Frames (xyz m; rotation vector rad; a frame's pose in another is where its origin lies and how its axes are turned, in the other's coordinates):
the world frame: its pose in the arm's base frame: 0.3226 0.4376 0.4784 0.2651 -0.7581 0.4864
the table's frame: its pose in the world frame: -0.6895 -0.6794 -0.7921 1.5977 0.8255 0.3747
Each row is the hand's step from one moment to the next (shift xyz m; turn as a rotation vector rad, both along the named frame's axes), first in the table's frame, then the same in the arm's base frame.
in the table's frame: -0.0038 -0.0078 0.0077 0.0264 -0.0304 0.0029
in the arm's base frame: 0.0091 -0.0036 -0.0062 0.0194 0.0317 -0.0158
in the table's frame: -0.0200 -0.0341 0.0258 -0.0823 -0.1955 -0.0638
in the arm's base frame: 0.0321 -0.0164 -0.0305 -0.0009 0.0035 -0.2215
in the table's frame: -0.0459 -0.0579 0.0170 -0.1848 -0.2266 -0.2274
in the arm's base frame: 0.0278 -0.0299 -0.0638 -0.1579 -0.0270 -0.3340
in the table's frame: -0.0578 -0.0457 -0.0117 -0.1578 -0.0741 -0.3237
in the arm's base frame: -0.0051 -0.0349 -0.0657 -0.2968 -0.0160 -0.2164
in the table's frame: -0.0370 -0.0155 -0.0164 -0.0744 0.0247 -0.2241
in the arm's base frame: -0.0165 -0.0235 -0.0325 -0.2270 -0.0019 -0.0695
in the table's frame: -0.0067 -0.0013 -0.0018 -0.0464 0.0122 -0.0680
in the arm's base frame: -0.0025 -0.0051 -0.0042 -0.0755 -0.0234 -0.0261
